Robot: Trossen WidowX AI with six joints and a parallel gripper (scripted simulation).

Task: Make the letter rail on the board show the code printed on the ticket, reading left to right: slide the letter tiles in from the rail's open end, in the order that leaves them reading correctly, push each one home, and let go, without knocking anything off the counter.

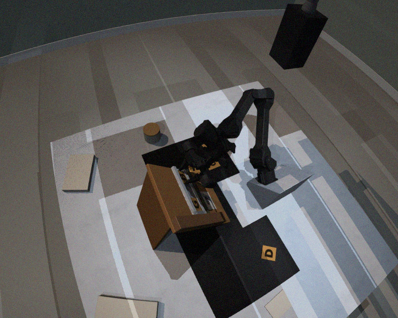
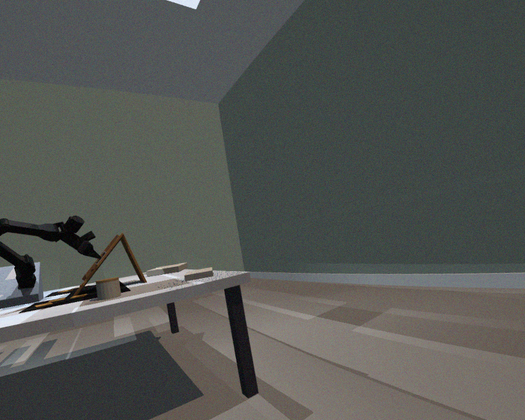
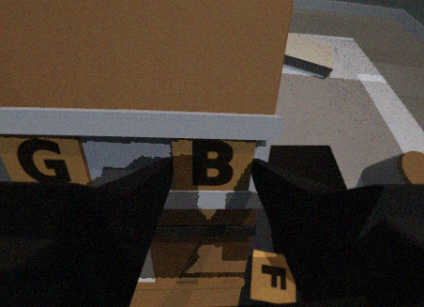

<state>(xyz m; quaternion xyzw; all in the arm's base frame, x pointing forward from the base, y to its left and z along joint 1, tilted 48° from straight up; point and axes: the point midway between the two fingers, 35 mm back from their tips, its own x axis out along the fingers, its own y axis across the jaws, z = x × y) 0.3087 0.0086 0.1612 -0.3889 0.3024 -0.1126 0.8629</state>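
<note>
Right now the g tile is 120 mm to the left of my gripper tip. The rest, counted from my gripper tip: b tile: right at my gripper tip; white ticket: 90 mm to the left, 80 mm below, 70 mm behind; f tile: 150 mm below, 100 mm to the right, 100 mm behind.
</note>
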